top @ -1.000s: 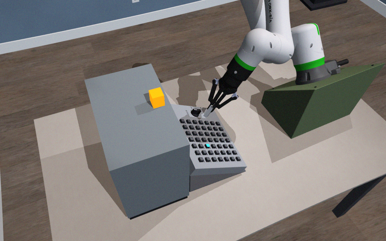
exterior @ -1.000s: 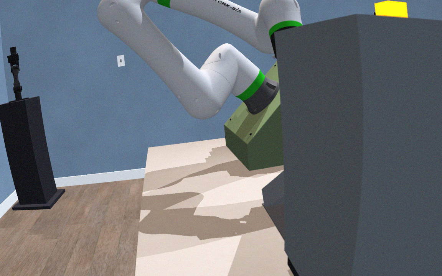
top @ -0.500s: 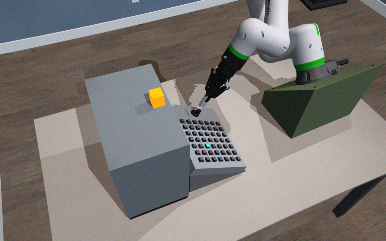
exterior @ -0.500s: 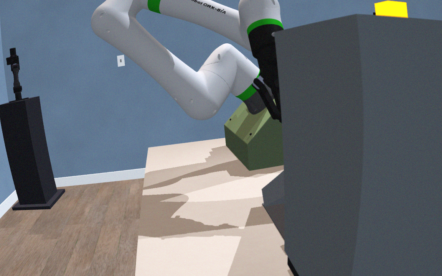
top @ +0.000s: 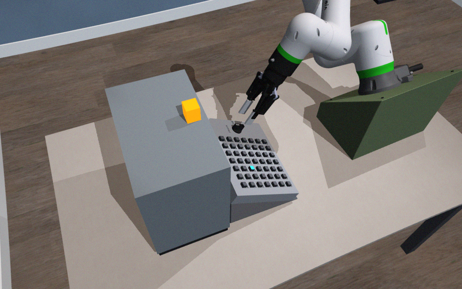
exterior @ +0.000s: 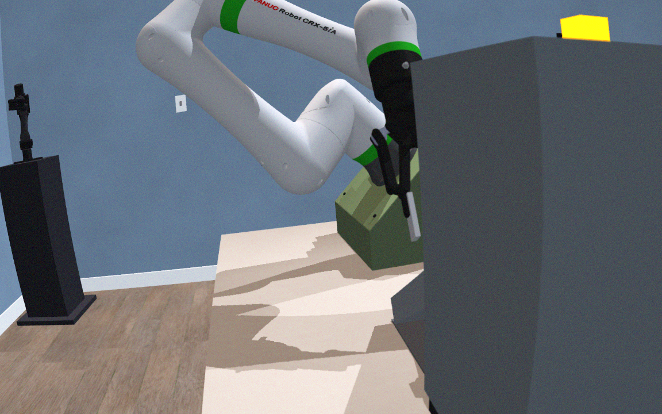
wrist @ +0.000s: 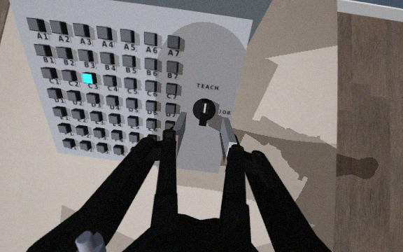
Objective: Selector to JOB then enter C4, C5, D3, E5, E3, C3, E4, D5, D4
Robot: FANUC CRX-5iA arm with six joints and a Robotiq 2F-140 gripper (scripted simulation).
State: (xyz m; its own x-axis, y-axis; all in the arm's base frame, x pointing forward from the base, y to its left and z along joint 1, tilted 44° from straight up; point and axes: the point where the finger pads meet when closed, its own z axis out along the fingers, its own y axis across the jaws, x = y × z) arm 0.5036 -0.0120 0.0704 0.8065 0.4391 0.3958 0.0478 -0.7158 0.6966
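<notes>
The selector knob is 40 mm ahead of my hand and 60 mm below it. Also, from my hand: C5 key 60 mm ahead, 130 mm to the left, 60 mm below.
</notes>
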